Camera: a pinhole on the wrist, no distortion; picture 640 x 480 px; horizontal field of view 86.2 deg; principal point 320.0 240.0 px. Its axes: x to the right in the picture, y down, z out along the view. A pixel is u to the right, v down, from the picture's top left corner.
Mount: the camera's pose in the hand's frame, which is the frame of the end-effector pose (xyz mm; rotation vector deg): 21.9 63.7 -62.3 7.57 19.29 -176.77
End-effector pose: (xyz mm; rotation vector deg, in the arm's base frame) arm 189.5 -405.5 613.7 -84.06 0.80 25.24
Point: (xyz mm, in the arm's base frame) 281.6 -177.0 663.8
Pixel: 156 333
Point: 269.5 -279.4 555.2
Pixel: 55 234
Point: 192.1 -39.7 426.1
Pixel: 148 36
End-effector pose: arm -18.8 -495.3 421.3 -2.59 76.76 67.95
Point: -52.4 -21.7 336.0
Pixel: outside the picture
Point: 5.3 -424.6 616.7
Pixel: 535 27
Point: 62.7 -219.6 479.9
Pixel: 181 114
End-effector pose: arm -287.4 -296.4 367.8 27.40 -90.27 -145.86
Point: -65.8 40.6 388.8
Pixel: 612 370
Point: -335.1 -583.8 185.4
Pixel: behind the camera
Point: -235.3 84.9 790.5
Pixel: 453 71
